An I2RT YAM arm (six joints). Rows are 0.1 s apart.
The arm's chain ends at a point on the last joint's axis. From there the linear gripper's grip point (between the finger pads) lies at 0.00 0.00 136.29 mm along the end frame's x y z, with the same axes.
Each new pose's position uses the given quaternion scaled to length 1; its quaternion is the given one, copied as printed.
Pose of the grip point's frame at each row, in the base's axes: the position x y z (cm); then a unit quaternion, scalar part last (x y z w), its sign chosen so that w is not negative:
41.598 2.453 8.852 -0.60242 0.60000 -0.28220 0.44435
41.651 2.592 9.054 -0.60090 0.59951 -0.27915 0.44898
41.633 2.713 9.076 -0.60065 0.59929 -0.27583 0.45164
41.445 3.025 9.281 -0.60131 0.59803 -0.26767 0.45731
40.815 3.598 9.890 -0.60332 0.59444 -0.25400 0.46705
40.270 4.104 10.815 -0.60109 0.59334 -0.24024 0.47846
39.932 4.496 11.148 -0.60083 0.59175 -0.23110 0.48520
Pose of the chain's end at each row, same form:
29.697 -0.228 14.928 -0.60242 0.60000 -0.28220 0.44435
29.742 -0.200 15.064 -0.60090 0.59951 -0.27915 0.44898
29.739 -0.176 15.071 -0.60065 0.59929 -0.27583 0.45164
29.603 -0.107 15.256 -0.60131 0.59803 -0.26767 0.45731
29.070 0.033 15.815 -0.60332 0.59444 -0.25400 0.46705
28.596 0.150 16.631 -0.60109 0.59334 -0.24024 0.47846
28.321 0.277 16.904 -0.60083 0.59175 -0.23110 0.48520

